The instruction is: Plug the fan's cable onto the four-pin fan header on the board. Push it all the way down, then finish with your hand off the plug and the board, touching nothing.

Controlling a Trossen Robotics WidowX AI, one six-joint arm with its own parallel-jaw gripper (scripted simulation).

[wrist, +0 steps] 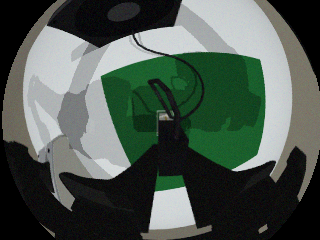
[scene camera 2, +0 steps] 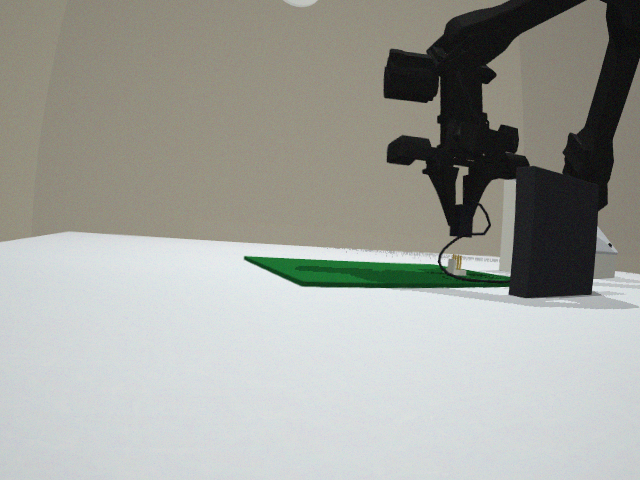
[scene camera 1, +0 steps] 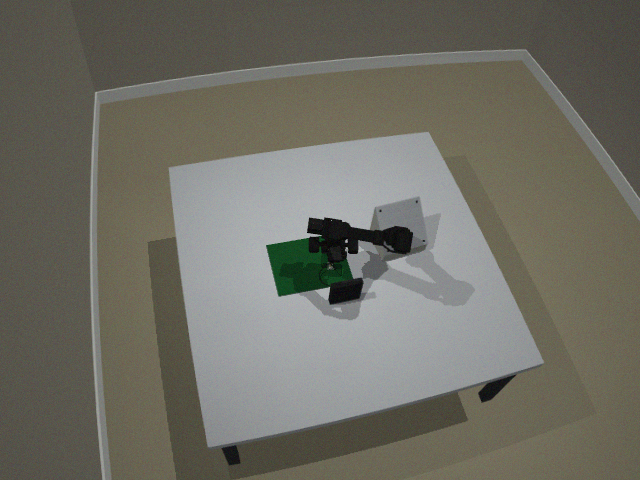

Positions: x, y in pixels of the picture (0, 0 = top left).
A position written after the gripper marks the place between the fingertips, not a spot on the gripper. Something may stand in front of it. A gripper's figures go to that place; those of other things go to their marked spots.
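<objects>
A black plug [wrist: 172, 153] is 70 mm from the lens, while the gripper [wrist: 168, 148] is 100 mm from the lens. The spots on the black plug and on a green board [wrist: 227, 128] are 140 mm apart, and the green board is 190 mm from the lens.
</objects>
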